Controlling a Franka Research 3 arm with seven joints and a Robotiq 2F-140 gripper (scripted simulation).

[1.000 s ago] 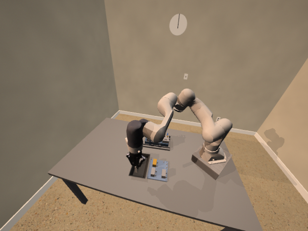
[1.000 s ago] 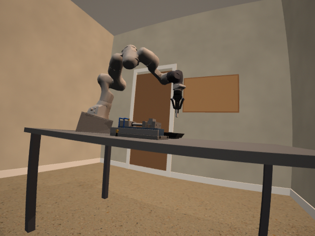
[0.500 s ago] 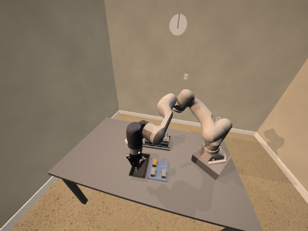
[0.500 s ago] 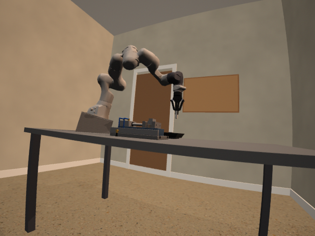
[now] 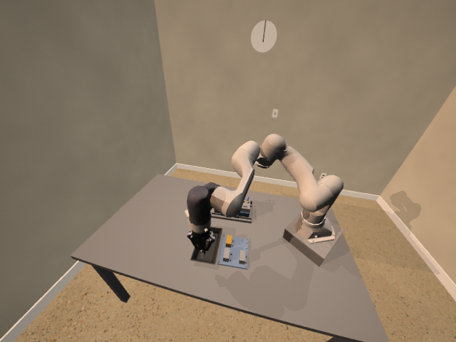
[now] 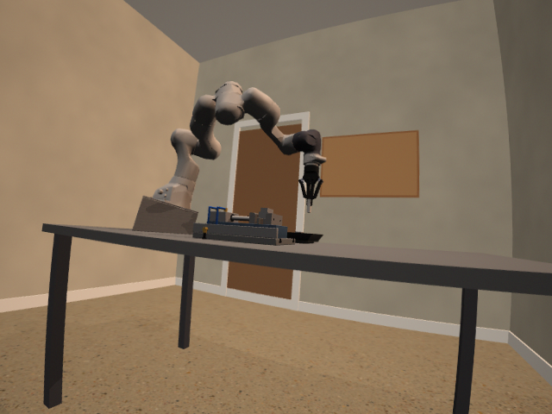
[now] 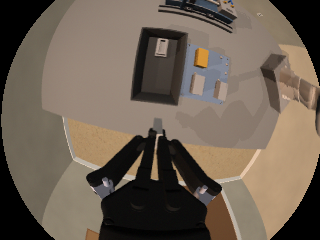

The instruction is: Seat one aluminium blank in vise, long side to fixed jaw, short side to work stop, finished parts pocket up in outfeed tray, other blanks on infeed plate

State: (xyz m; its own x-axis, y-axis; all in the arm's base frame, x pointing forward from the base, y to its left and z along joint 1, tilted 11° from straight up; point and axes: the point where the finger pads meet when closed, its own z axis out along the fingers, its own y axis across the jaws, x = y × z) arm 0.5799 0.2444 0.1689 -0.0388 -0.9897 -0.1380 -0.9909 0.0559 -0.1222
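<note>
My gripper is now 460 mm to the left of the vise, 140 mm above it and 110 mm past it. Also, from my hand: brass blank: 180 mm to the right, 150 mm below, 120 mm behind.
</note>
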